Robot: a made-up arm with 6 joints.
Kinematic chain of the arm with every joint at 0, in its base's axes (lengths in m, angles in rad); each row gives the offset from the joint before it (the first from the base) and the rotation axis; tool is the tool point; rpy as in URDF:
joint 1: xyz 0 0 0.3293 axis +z
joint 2: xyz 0 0 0 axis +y
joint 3: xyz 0.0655 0 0.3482 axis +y
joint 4: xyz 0.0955 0 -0.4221 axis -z
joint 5: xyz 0 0 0 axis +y
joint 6: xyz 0.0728 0 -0.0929 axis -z
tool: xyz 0 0 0 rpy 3.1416 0 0
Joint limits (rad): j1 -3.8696..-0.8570 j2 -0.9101..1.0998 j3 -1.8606..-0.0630 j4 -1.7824..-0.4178 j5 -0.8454..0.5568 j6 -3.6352..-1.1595
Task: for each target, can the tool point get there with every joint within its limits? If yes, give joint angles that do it. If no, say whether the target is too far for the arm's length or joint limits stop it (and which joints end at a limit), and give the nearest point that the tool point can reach.
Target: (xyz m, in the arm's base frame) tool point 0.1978 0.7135 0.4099
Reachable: no: joint limits stop it (at a limit: joint 1, joint 4, joint 5) | nearest point -0.2476 0.2138 0.4099 | short by 0.669 m
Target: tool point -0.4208 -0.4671 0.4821
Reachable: yes | joints -2.3949 0.1692 -1.2184 -1.5784 0.1604 -2.9235
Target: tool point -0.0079 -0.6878 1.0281
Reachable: no: too far | nearest point -0.0067 -0.5817 0.9204 | short by 0.151 m
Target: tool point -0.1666 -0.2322 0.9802
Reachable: yes | joints -2.4522 -0.5777 -1.3976 -1.0724 -0.1198 -2.5288
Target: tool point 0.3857 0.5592 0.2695
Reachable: no: joint limits stop it (at a limit: joint 1, joint 2, joint 3, joint 4) | nearest point 0.0853 0.0760 0.1445 | short by 0.583 m
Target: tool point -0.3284 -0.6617 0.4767
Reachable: yes | joints -2.1173 0.4983 -1.5394 -0.8695 -0.1143 -3.2029
